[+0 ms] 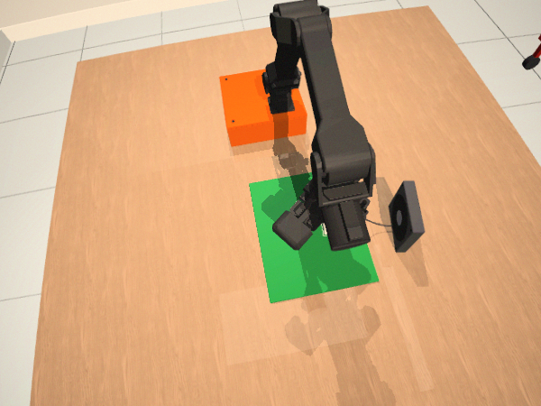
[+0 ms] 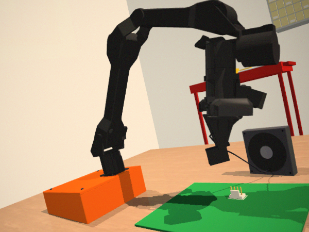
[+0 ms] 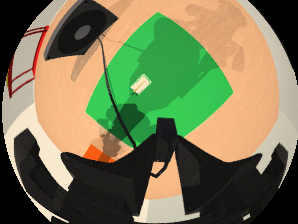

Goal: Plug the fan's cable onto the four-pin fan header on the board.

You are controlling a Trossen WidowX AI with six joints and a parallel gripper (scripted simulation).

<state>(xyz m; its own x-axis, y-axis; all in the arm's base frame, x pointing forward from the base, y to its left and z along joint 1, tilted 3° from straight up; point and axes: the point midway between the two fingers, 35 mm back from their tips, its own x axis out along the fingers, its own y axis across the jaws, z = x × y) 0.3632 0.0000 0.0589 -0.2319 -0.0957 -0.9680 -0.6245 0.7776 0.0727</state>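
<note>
My gripper tip is now 120 mm above the white four-pin fan header, 50 mm to the right of it and 10 mm past it. Also, from my gripper tip: fan 200 mm to the left, 60 mm below, 20 mm ahead; green board 130 mm below, 20 mm behind, 10 mm to the left; plug 10 mm to the right, 10 mm below, 10 mm behind.
</note>
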